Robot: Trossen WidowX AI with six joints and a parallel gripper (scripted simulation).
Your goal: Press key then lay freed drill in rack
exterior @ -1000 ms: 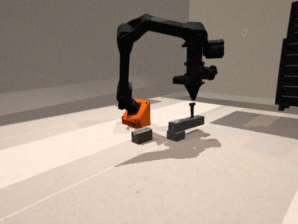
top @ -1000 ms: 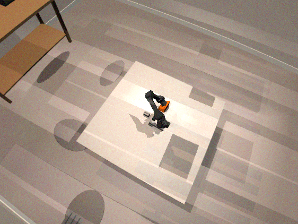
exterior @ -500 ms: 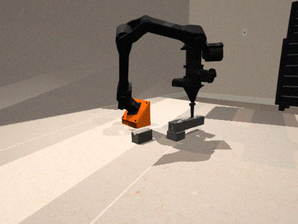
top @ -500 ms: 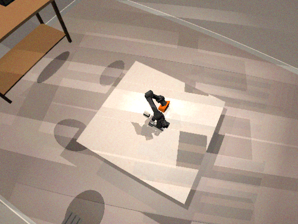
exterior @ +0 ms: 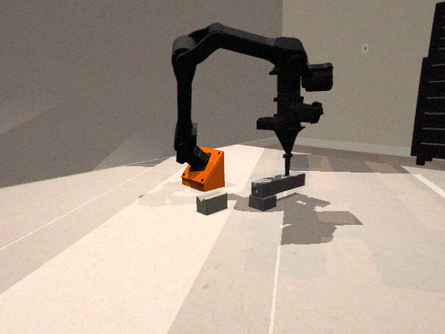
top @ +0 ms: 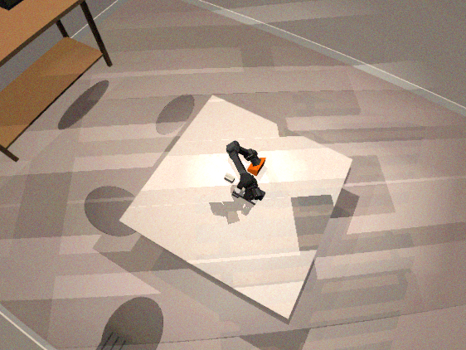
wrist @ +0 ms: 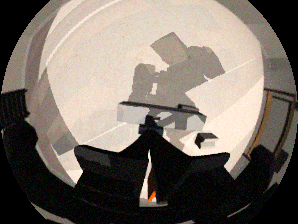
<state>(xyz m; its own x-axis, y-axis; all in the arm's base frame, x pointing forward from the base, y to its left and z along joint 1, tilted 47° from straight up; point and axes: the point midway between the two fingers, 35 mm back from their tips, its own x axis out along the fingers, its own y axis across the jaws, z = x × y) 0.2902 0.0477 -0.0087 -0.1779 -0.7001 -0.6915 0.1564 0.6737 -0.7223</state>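
Now: the dark key 30 mm below my gripper tip. From my gripper tip the other things lie so: drill (10 mm behind, 60 mm to the right, 70 mm below); grey rack (110 mm behind, 190 mm to the right, 100 mm below).
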